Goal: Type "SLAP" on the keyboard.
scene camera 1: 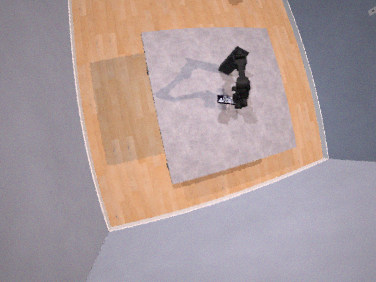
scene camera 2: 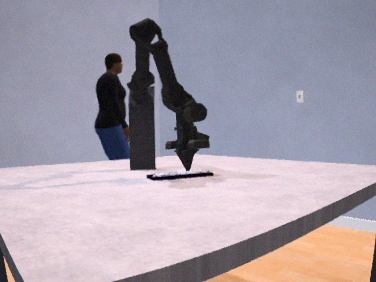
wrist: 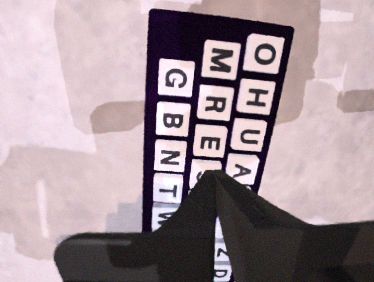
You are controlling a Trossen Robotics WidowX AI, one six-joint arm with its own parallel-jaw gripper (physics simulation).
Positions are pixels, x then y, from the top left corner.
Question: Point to a keyboard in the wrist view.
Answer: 176,37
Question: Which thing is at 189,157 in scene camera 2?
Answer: The gripper.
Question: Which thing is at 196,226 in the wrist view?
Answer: The gripper.
